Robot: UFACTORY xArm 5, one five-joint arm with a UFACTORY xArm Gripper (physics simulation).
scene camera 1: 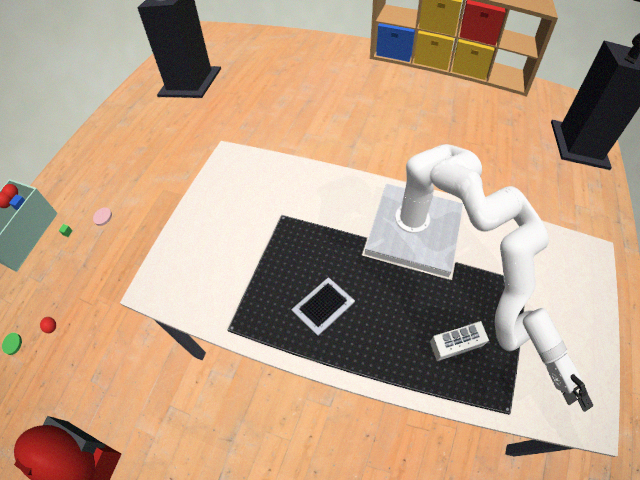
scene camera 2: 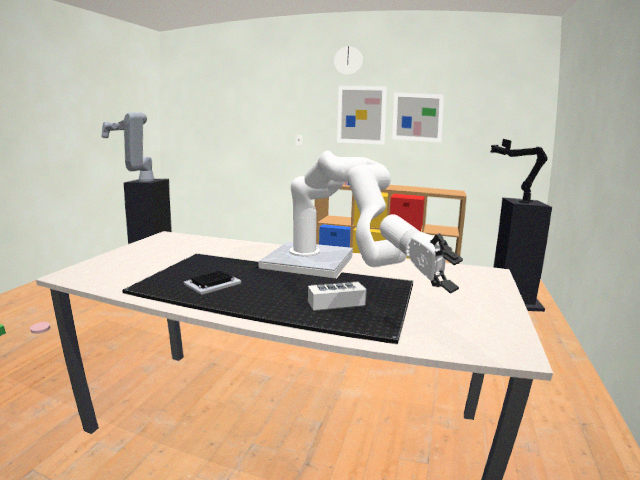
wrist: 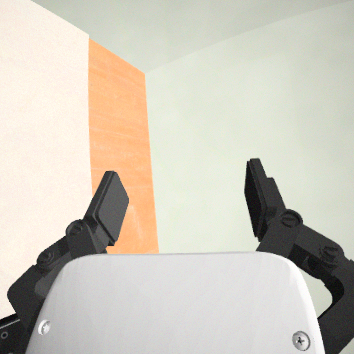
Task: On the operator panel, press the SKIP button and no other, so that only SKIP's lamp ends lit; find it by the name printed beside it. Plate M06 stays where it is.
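Where they show: gripper, fingertip midpoint: (scene camera 1: 580, 405) (scene camera 2: 457, 276) (wrist: 181, 179); arm's base at its link origin: (scene camera 1: 412, 218) (scene camera 2: 304, 252).
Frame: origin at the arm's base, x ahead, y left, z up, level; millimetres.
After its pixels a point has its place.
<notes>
The operator panel (scene camera 1: 459, 348) @[x 467, y 183, z 26 mm] (scene camera 2: 337, 298) @[x 468, y 195, z 4 mm] is a pale box on the right part of the black mat, with several grey buttons in a row on top. The names beside the buttons are too small to read, and no lamp can be made out as lit. A light-framed plate with a dark grid (scene camera 1: 348, 299) @[x 349, y -183, z -9 mm] (scene camera 2: 211, 282) @[x 420, y -235, z -2 mm] lies flat on the left part of the mat; its label cannot be read. My gripper (scene camera 1: 580, 401) @[x 639, y 510, z 158 mm] (scene camera 2: 454, 272) @[x 639, y 510, z 158 mm] (wrist: 181, 179) @[x 639, y 510, z 158 mm] is open with nothing between the fingers. It hangs above the table's right end, to the right of the panel and apart from it, tilted outward.
The black perforated mat (scene camera 1: 392, 330) @[x 419, y -24, z -28 mm] (scene camera 2: 258, 294) @[x 421, y -69, z -27 mm] lies on the pale table (scene camera 1: 180, 248) @[x 250, y -815, z -40 mm] (scene camera 2: 465, 320) @[x 465, y 590, z -40 mm]. The arm's grey base block (scene camera 1: 408, 253) @[x 147, y -4, z 0 mm] (scene camera 2: 305, 264) @[x 160, y 35, z 0 mm] stands at the mat's back edge. A cube shelf and dark pedestals stand behind the table.
</notes>
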